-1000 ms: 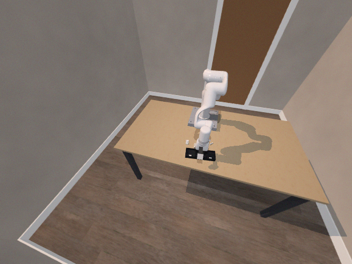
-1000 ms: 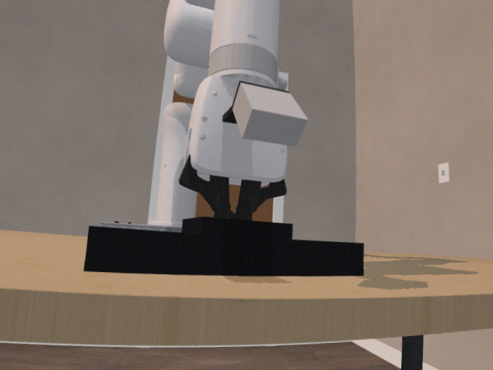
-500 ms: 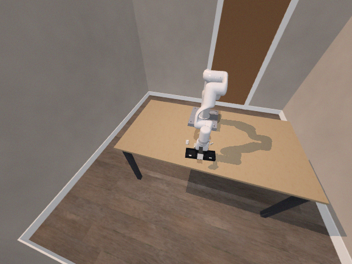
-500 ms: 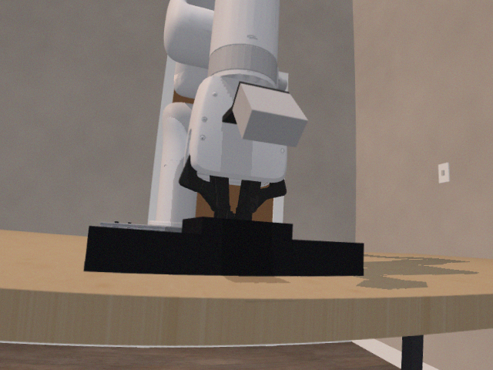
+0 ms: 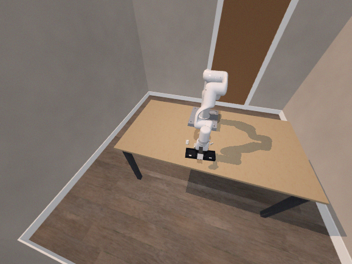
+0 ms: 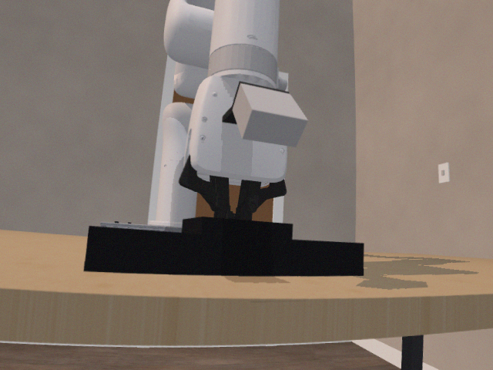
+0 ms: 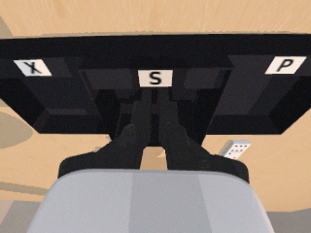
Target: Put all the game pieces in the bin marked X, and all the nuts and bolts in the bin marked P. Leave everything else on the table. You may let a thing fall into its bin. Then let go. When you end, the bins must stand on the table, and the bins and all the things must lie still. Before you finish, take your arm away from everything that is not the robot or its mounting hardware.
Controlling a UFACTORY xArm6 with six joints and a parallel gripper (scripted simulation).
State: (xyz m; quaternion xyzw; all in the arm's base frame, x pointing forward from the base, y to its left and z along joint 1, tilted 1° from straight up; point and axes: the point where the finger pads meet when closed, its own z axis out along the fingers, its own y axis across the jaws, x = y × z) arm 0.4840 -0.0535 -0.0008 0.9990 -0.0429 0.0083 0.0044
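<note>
Right now the black bin is 1 cm ahead of my hand and 1 cm below it. Round my hand: orange battery (11 cm behind, 6 cm to the left, 3 cm below); then yellow nut (7 cm behind, 4 cm to the left, 3 cm below); then grey bolt (13 cm behind, 10 cm to the left, 3 cm below).
</note>
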